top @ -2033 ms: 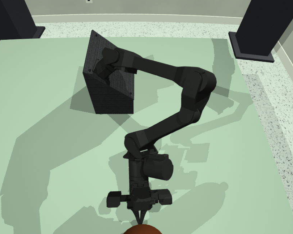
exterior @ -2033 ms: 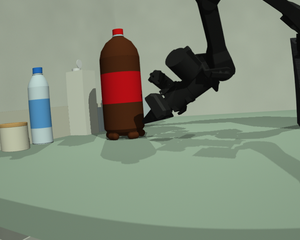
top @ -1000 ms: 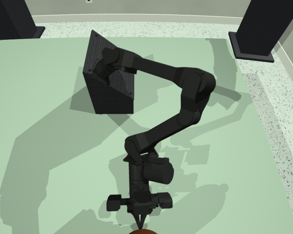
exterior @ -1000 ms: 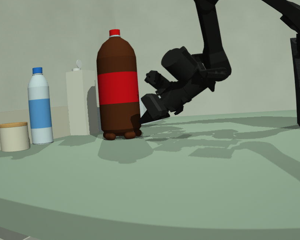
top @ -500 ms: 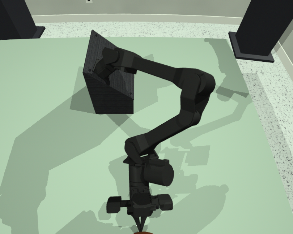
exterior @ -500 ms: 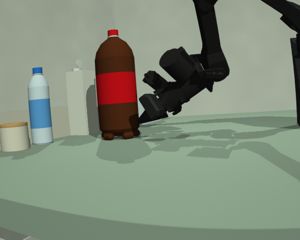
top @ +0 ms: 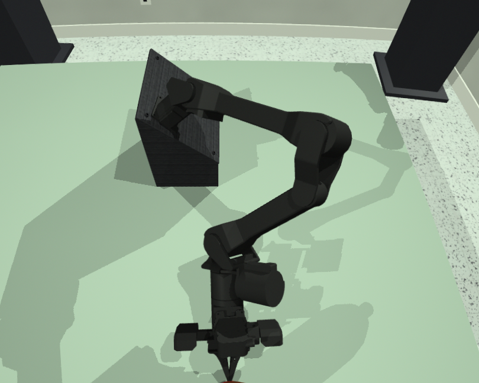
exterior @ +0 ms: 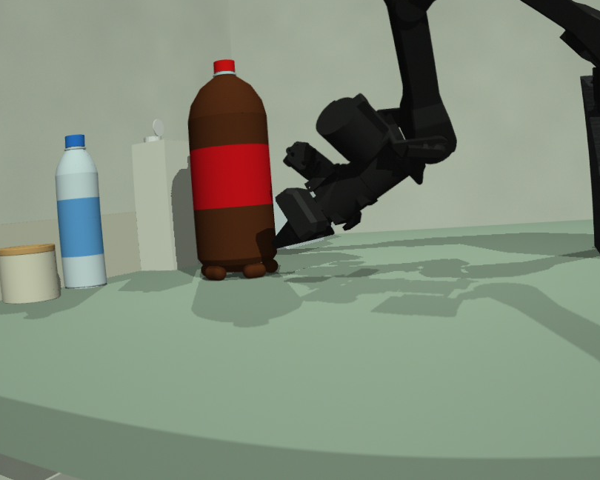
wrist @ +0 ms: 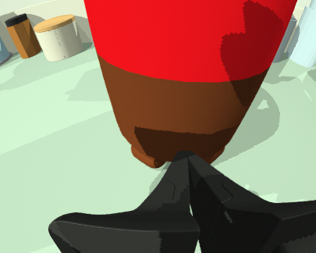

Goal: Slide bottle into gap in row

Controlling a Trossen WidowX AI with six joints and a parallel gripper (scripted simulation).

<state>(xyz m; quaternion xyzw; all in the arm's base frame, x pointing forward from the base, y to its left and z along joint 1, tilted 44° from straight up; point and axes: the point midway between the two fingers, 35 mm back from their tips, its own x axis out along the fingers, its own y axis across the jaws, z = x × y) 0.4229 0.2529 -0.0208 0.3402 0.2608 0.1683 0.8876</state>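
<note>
Now: hand 9 cm short of the brown cola bottle, 1 cm to the right of it and 9 cm below it. Round my hand: cream canister 25 cm ahead, 25 cm to the left, 2 cm below; grey cup 30 cm ahead, 16 cm to the right, 3 cm below; blue-labelled water bottle 27 cm ahead, 14 cm to the left, 5 cm above.
</note>
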